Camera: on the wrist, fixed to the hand. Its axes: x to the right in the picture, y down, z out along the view.
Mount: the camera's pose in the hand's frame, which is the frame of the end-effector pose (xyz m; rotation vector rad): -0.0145 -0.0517 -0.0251 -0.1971 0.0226 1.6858
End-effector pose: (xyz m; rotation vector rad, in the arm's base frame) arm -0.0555 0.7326 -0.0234 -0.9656 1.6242 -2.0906
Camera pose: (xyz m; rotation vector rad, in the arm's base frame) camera -0.0544 0.7753 0.0177 0.4460 1.5964 -0.7314
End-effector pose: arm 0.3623 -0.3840 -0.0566 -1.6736 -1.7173 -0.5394
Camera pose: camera 0.3152 -0.4166 -0.0414 -2.4675 0.1687 0.1295
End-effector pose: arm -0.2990 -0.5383 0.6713 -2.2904 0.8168 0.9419
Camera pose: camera -0.2605 -0.5150 0.7099 1.0309 -2.2925 -1.2691
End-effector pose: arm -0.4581 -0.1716 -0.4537 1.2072 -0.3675 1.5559
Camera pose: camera -0.4274 -0.1415 -0.4945 -0.4974 1.5862 -2.4614
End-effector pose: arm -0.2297 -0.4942 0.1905 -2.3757 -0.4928 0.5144
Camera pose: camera -0.2411 -0.4768 0.2460 2.4030 -1.6783 -1.0817
